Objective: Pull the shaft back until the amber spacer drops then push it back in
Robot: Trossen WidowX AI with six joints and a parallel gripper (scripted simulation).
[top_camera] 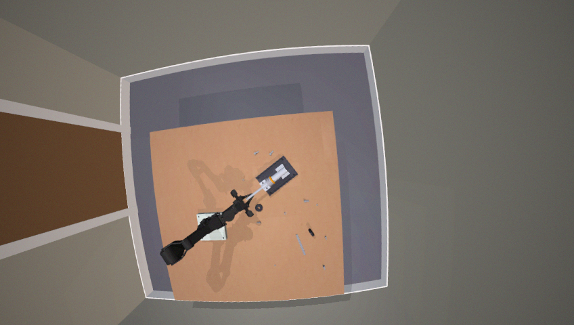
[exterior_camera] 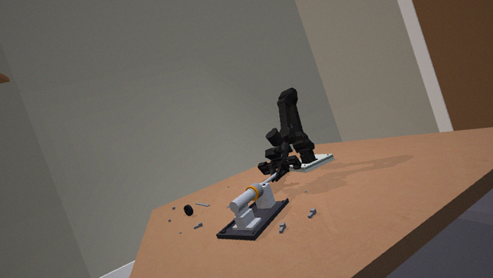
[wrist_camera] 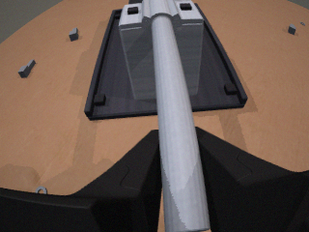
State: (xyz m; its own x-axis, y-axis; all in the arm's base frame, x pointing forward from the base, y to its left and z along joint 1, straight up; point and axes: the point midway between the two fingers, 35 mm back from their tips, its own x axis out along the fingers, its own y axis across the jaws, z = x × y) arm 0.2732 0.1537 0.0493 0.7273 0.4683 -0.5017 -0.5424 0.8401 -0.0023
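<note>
The grey steel shaft is 50 mm ahead of my gripper tip, 30 mm to the left of it and 20 mm above it. From my gripper tip the other things lie so: black disc 340 mm ahead, 290 mm to the right, 40 mm below; then amber spacer 130 mm ahead, 80 mm to the left, 20 mm above; then thin grey strip 270 mm ahead, 380 mm to the right, 60 mm below.
</note>
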